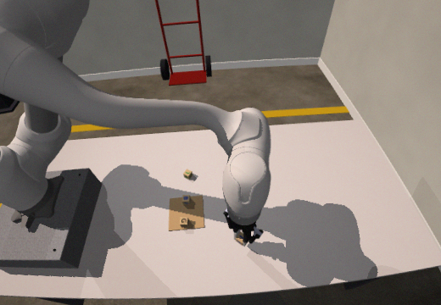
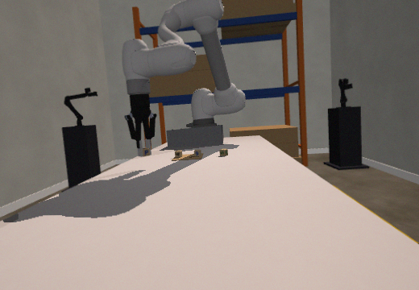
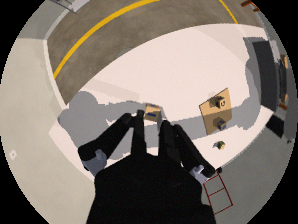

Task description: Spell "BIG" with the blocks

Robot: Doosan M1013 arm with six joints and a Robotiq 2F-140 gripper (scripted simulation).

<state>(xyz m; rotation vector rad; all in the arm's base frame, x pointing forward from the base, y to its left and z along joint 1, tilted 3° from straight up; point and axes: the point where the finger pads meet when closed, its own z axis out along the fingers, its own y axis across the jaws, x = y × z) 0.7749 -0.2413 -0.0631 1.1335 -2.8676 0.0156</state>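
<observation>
Right now the tan mat is 19 cm behind my hand, 16 cm to the left of it and 8 cm below it. Also, from my hand: block marked g (20 cm behind, 11 cm to the left, 7 cm below).
</observation>
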